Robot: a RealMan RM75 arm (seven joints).
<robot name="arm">
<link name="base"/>
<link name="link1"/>
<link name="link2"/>
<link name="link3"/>
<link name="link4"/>
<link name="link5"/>
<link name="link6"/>
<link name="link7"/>
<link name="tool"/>
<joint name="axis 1" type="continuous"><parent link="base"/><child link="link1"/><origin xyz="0 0 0.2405"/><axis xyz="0 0 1"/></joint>
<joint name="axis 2" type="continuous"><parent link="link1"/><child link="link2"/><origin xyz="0 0 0"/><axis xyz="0 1 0"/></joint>
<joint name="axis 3" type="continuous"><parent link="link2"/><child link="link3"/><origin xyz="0 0 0.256"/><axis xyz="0 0 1"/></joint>
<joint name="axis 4" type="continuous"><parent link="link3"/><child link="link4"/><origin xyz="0 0 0"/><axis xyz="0 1 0"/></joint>
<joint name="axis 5" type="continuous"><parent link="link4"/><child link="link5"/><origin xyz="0 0 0.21"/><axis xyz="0 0 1"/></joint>
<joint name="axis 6" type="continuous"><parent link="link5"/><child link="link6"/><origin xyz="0 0 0"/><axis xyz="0 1 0"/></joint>
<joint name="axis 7" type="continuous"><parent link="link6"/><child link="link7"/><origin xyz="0 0 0.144"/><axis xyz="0 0 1"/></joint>
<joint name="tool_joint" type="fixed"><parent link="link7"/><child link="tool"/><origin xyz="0 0 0"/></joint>
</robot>
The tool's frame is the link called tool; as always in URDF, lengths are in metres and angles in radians. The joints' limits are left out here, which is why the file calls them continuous.
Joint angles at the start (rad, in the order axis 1, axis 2, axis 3, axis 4, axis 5, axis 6, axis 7):
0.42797 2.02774 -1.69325 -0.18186 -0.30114 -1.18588 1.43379
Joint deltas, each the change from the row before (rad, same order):
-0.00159 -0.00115 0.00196 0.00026 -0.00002 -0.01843 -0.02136
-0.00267 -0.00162 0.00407 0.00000 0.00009 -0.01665 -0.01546
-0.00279 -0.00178 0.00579 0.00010 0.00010 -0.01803 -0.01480
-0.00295 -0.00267 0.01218 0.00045 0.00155 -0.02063 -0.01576
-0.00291 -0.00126 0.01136 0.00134 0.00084 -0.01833 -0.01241
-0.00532 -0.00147 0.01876 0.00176 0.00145 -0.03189 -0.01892
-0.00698 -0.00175 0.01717 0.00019 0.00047 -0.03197 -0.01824
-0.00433 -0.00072 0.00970 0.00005 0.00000 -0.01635 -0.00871
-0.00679 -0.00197 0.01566 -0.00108 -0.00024 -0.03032 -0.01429
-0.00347 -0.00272 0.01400 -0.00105 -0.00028 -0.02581 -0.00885
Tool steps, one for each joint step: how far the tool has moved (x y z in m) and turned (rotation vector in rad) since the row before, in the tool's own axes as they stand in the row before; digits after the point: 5 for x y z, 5 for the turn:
-0.00094 0.00196 -0.00088 -0.01572 -0.00492 -0.02124
-0.00140 0.00136 -0.00134 -0.01248 -0.00734 -0.01500
-0.00180 0.00141 -0.00146 -0.01307 -0.00944 -0.01422
-0.00351 0.00119 -0.00184 -0.01281 -0.01760 -0.01460
-0.00258 0.00102 -0.00173 -0.01046 -0.01559 -0.01035
-0.00412 0.00202 -0.00292 -0.01859 -0.02672 -0.01546
-0.00392 0.00208 -0.00331 -0.01863 -0.02544 -0.01606
-0.00203 0.00095 -0.00196 -0.00851 -0.01393 -0.00750
-0.00394 0.00216 -0.00303 -0.01828 -0.02377 -0.01406
-0.00421 0.00196 -0.00179 -0.01714 -0.02060 -0.01086

